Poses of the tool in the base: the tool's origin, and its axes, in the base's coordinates. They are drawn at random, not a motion.
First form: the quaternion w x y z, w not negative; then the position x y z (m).
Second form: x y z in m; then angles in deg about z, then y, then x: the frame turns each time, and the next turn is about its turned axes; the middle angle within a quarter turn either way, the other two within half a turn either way. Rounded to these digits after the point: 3 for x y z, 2 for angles.
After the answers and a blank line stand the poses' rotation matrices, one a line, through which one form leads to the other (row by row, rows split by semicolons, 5 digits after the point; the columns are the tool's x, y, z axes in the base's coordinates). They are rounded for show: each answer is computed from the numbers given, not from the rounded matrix.
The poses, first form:
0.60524, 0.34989, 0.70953, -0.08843, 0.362, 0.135, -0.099
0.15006, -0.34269, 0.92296, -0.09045, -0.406, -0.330, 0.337
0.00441, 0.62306, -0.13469, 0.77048, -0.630, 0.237, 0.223
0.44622, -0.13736, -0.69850, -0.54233, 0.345, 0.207, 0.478
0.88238, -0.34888, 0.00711, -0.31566, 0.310, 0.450, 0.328
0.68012, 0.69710, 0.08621, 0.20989, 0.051, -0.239, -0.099
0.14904, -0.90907, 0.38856, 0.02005, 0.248, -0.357, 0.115
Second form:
0.362, 0.135, -0.099, 93.31, 67.04, 130.18
-0.406, -0.330, 0.337, -137.50, 12.42, -163.96
-0.630, 0.237, 0.223, -144.23, -74.01, -47.17
0.345, 0.207, 0.478, -152.62, -50.57, 91.22
0.310, 0.450, 0.328, -35.07, -11.99, -39.35
0.051, -0.239, -0.099, 24.34, -10.10, 89.23
0.248, -0.357, 0.115, -45.13, 8.76, -165.02

-0.02251 0.60356 0.79700; 0.38948 0.73951 -0.54903; -0.92076 0.29805 -0.25172
-0.72009 -0.60544 0.33899; -0.65973 0.74876 -0.06412; -0.21501 -0.26981 -0.93860
-0.22356 -0.17463 0.95892; -0.16104 -0.96368 -0.21305; 0.96129 -0.20206 0.18731
-0.56404 0.67589 -0.47438; -0.29210 0.37402 0.88022; 0.77236 0.63505 -0.01354
0.80062 0.55210 0.23280; -0.56202 0.55728 0.61120; 0.20771 -0.62018 0.75647
0.89703 -0.16531 0.40990; 0.40570 -0.06001 -0.91204; 0.17536 0.98441 0.01324
0.69724 -0.71243 0.07937; -0.70048 -0.65362 0.28656; -0.15228 -0.25539 -0.95477

